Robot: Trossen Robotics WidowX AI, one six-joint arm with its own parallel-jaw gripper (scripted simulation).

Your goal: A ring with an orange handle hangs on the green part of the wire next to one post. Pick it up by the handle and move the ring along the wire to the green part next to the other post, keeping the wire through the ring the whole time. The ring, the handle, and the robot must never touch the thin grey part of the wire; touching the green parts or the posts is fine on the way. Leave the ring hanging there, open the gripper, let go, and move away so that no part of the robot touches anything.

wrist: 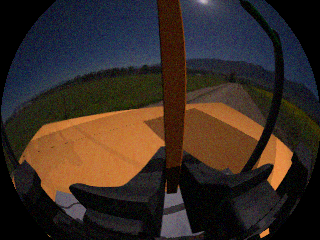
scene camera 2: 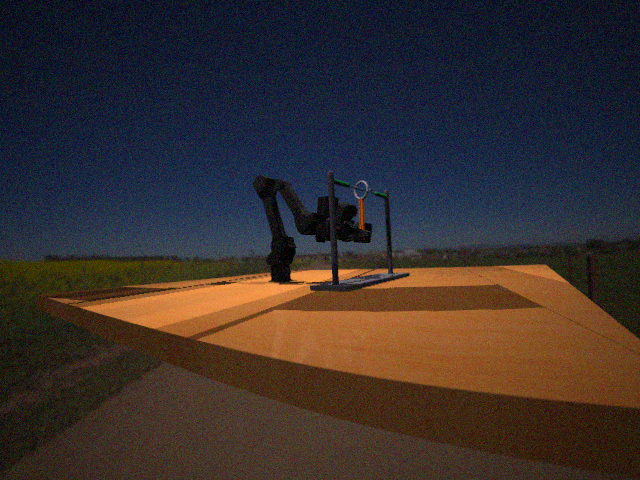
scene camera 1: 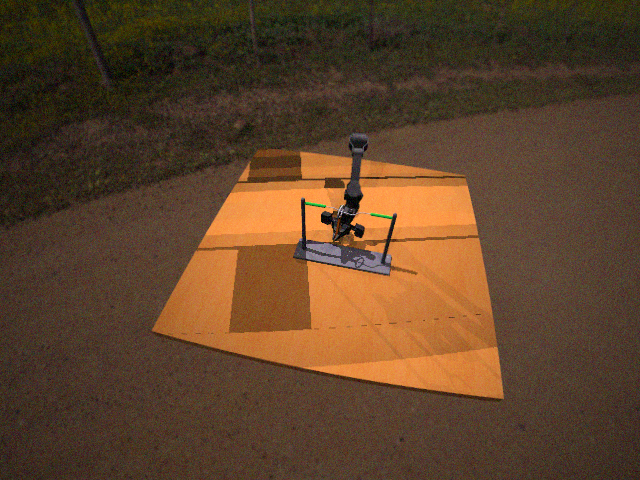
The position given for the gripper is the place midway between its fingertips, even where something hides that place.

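Observation:
Wire (scene camera 2: pixel 347 285), gripper (scene camera 2: pixel 369 234). Gripper (scene camera 1: pixel 333 239). Gripper again (wrist: pixel 168 150).

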